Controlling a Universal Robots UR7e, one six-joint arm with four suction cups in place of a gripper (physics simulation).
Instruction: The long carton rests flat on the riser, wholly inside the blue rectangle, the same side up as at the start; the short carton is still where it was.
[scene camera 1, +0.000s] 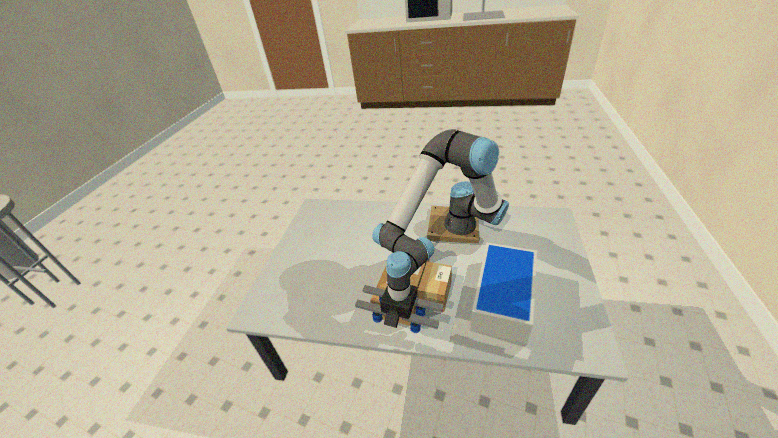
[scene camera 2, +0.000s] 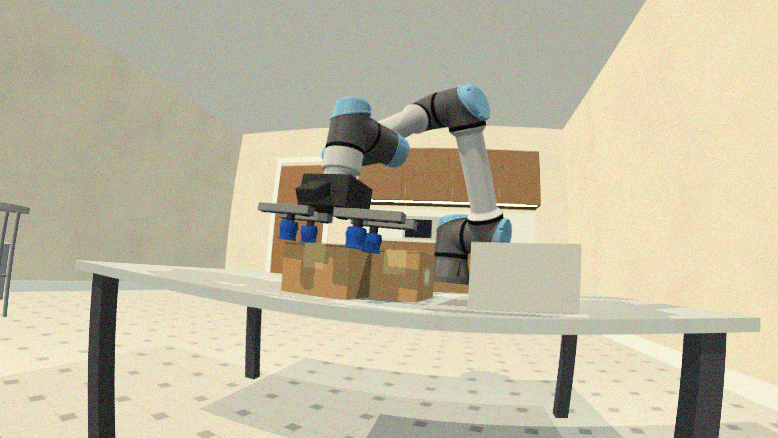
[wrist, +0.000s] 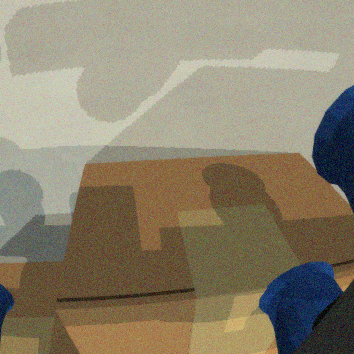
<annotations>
My suction head (scene camera 2: 356, 237) is 0.56 m from the lens. A long carton (scene camera 2: 327, 270): 0.67 m from the lens. A riser (scene camera 2: 525, 277) is 0.61 m from the lens. A short carton (scene camera 2: 401, 275) is 0.70 m from the lens. The marked spots on the riser and the short carton are 0.25 m apart.
</annotations>
